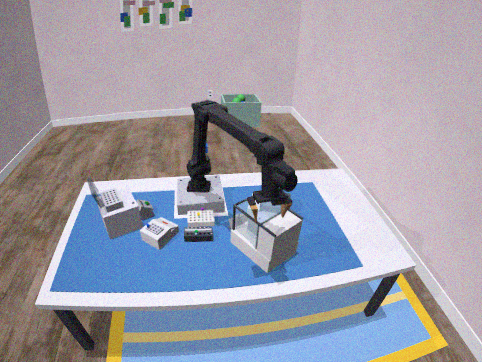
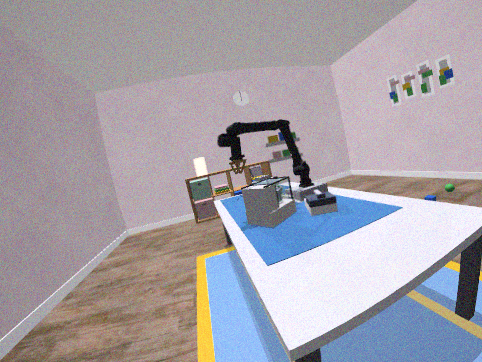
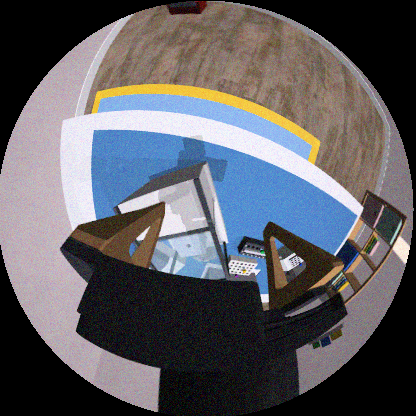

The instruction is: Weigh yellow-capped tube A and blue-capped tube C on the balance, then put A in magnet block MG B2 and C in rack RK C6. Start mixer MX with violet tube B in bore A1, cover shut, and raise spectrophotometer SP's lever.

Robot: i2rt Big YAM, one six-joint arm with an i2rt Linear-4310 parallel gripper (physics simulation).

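Where they show: gripper, fingertip midpoint: [image 1: 269,219] [image 2: 238,173] [image 3: 218,217]; arm's base at its link origin: [image 1: 198,187] [image 2: 306,185].
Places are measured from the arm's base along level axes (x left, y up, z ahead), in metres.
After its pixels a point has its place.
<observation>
My gripper [image 1: 270,217] {x 0.325, y 0.222, z 0.494 m} [image 2: 237,172] {x 0.325, y 0.222, z 0.494 m} [image 3: 218,217] {x 0.325, y 0.222, z 0.494 m} is open and empty, pointing down just over the top of the balance [image 1: 285,245] {x 0.412, y 0.044, z 0.445 m} [image 2: 262,205] {x 0.449, y 0.049, z 0.412 m} [image 3: 175,197] {x 0.372, y 0.137, z 0.455 m}, which has clear panels and a dark frame. The white rack [image 1: 207,220] [image 3: 243,266] holds a yellow cap [image 1: 199,214] {x 0.031, y -0.015, z 0.205 m} and a violet cap [image 1: 202,209] {x 0.041, y -0.016, z 0.164 m}. The dark magnet block [image 1: 205,237] {x 0.075, y -0.041, z 0.333 m} [image 3: 251,247] {x 0.069, y -0.034, z 0.312 m} in front of it shows a green spot. A blue cap [image 1: 148,226] {x -0.182, y 0.014, z 0.351 m} is on a white gridded device [image 1: 159,240] {x -0.122, y -0.017, z 0.401 m}. A larger grey device [image 1: 122,220] {x -0.318, y 0.018, z 0.333 m} at left has a raised panel. I cannot tell which device is MX or SP.
A small grey device [image 1: 146,210] {x -0.238, y -0.016, z 0.204 m} with a green display stands beside the large one. The arm's base [image 1: 200,202] {x 0.026, y -0.003, z 0.125 m} is behind the rack. The balance's tall walls and frame stand close under the fingers. Shelving [image 2: 189,200] stands beyond the table.
</observation>
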